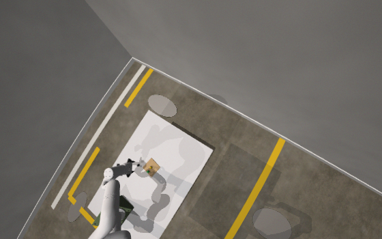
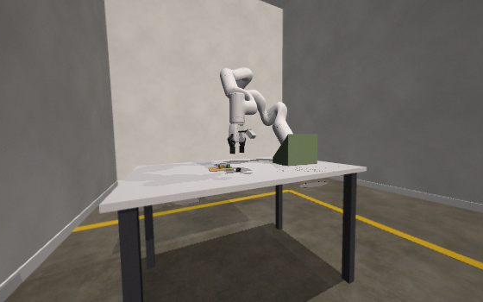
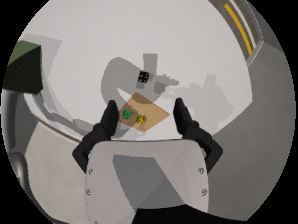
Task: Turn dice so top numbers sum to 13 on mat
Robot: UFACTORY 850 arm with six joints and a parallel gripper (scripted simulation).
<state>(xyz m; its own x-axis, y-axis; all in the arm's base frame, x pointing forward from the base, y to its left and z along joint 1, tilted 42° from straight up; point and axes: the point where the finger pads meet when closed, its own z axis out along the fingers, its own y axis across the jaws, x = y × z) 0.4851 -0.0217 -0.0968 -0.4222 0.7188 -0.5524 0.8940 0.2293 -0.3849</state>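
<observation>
Now: hand 100 mm above the black die. Round my hand: green die 10 mm behind, 130 mm to the right, 100 mm below; then yellow die 40 mm ahead, 140 mm to the right, 100 mm below; then tan mat 40 mm ahead, 140 mm to the right, 110 mm below.
</observation>
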